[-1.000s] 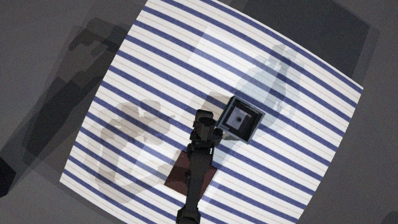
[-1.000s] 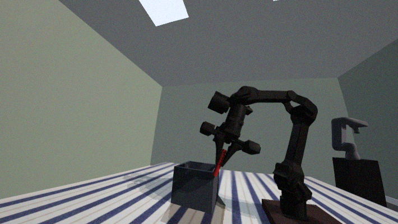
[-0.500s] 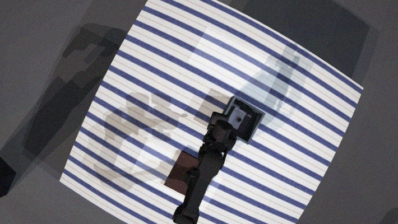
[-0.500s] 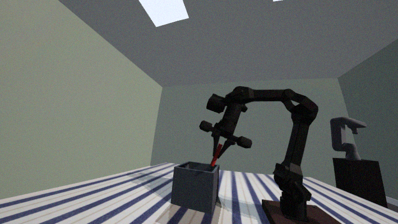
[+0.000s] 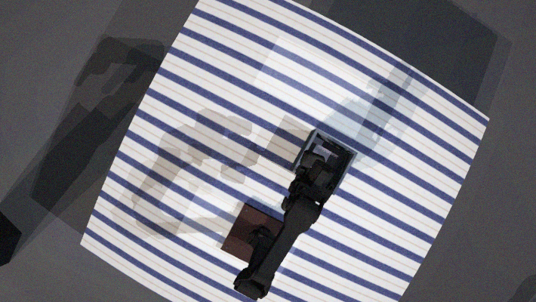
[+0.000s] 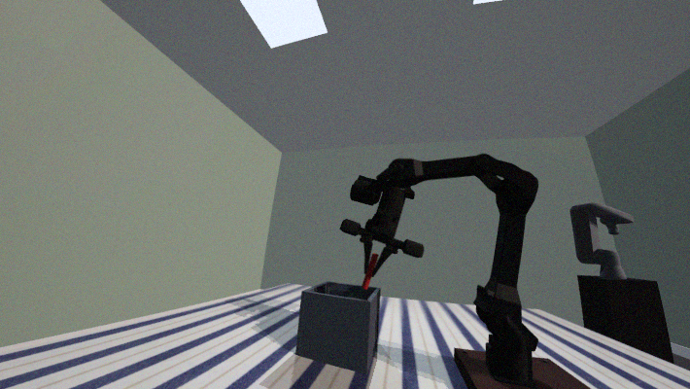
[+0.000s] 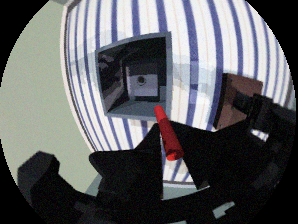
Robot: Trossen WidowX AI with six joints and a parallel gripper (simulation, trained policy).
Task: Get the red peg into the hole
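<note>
My gripper tip is 70 mm short of the grey plate, 50 mm to the left of it and 140 mm above it. From my gripper tip the other things lie so: red peg (10 mm to the right, 10 mm above).
</note>
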